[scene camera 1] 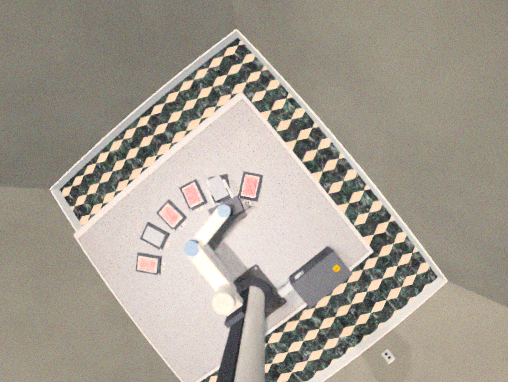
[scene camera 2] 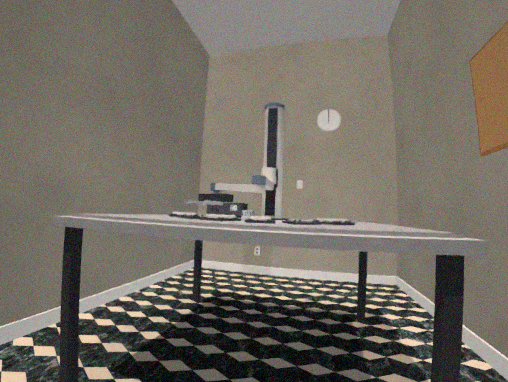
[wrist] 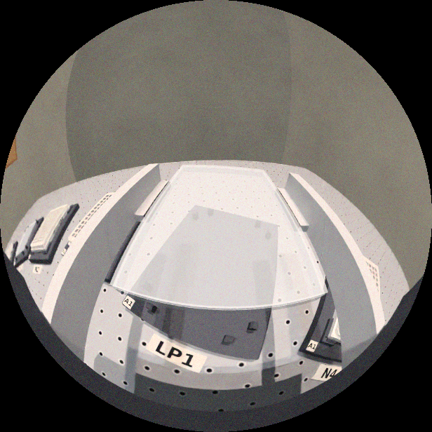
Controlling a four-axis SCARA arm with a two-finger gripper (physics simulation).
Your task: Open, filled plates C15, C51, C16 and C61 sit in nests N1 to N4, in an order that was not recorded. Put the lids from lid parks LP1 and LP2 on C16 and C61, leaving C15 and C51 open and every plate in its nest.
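Seen in the pictures: gripper, fingertip midpoint: (scene camera 1: pixel 215 183) (scene camera 2: pixel 196 201); arm's base, link origin: (scene camera 1: pixel 252 296).
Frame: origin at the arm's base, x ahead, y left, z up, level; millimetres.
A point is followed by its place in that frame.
My gripper (scene camera 1: pixel 219 188) {x 664, y -268, z 97 mm} (wrist: pixel 224 176) is shut on a clear lid (scene camera 1: pixel 217 192) {x 618, y -247, z 93 mm} (wrist: pixel 215 270) by its two long sides. The lid is level, raised above lid park LP1 (wrist: pixel 220 327) and turned relative to it. The dark LP1 base shows through and below the lid, with no lid on it. The second lid (scene camera 1: pixel 154 236) {x 667, y 246, z 31 mm} lies on LP2, between two nests in scene camera 1. Open plates with red wells sit at the N4 end (scene camera 1: pixel 251 185) {x 532, y -423, z 35 mm}, beside LP1 (scene camera 1: pixel 193 194) {x 711, y -116, z 39 mm}, farther along (scene camera 1: pixel 171 214) {x 703, y 71, z 34 mm} and at the other end (scene camera 1: pixel 148 263) {x 559, y 382, z 37 mm}. The plates' codes cannot be read.
The N4 nest (wrist: pixel 312 354) is partly hidden by the right finger in the wrist view. More nests stand left of the left finger, one with a plate (wrist: pixel 52 227). A dark grey box (scene camera 1: pixel 320 275) {x -95, y -408, z 128 mm} stands at the table edge near the arm's base.
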